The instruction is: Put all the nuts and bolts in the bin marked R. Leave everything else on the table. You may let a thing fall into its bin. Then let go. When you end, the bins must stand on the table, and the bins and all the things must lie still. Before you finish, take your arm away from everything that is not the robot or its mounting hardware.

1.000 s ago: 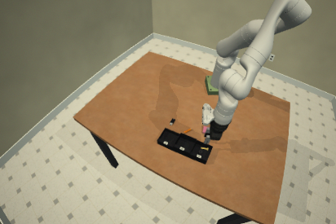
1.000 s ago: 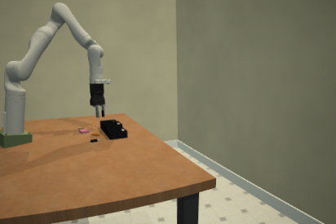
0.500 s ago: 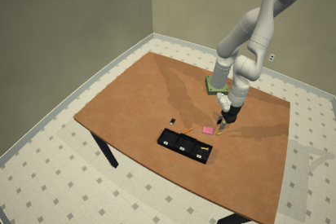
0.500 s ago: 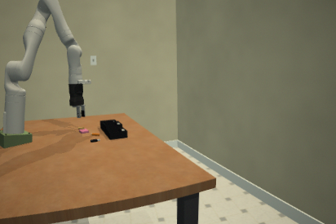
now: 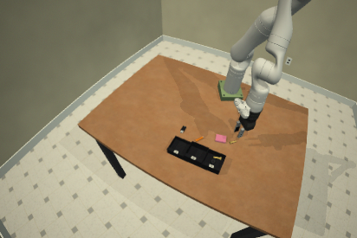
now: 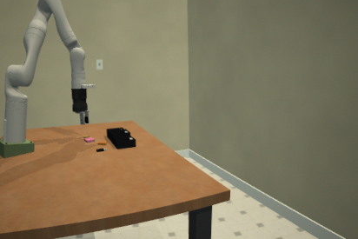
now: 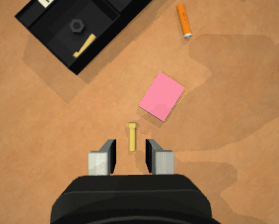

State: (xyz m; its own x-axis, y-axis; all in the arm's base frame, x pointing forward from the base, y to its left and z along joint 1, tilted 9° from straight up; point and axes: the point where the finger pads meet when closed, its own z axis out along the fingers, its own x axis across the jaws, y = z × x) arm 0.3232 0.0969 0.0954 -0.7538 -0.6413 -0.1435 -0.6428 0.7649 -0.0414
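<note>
My gripper is now 9 cm above the pink eraser, 7 cm to the left of it and 1 cm short of it. Also, from my hand: dark hex nut (14 cm ahead, 8 cm below, 7 cm to the right); then orange marker (16 cm to the right, 9 cm below, 5 cm ahead); then black bin tray (15 cm to the right, 14 cm ahead, 7 cm below).
</note>
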